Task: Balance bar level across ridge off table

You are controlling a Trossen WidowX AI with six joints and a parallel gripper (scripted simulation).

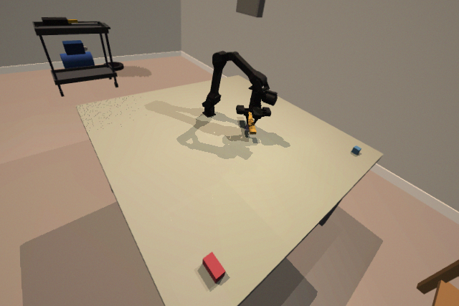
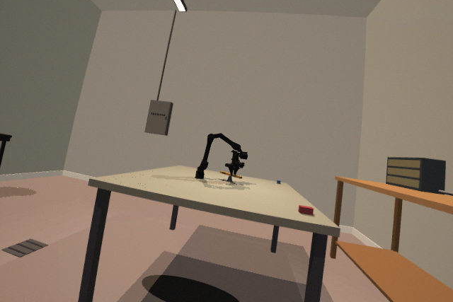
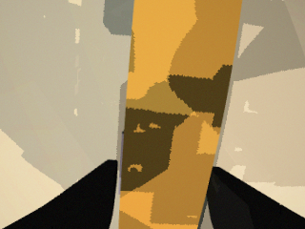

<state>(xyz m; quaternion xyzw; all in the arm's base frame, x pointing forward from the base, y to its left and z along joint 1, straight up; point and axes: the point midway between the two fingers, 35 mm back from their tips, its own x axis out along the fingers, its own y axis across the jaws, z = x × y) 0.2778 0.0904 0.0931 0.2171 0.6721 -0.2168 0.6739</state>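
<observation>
Right now the bar is 2 cm behind my gripper tip and 2 cm to the left of it. The rest, counted from my gripper tip: red block 46 cm ahead, 59 cm to the right, 4 cm below; then blue cube 46 cm ahead, 41 cm to the left, 4 cm below.
</observation>
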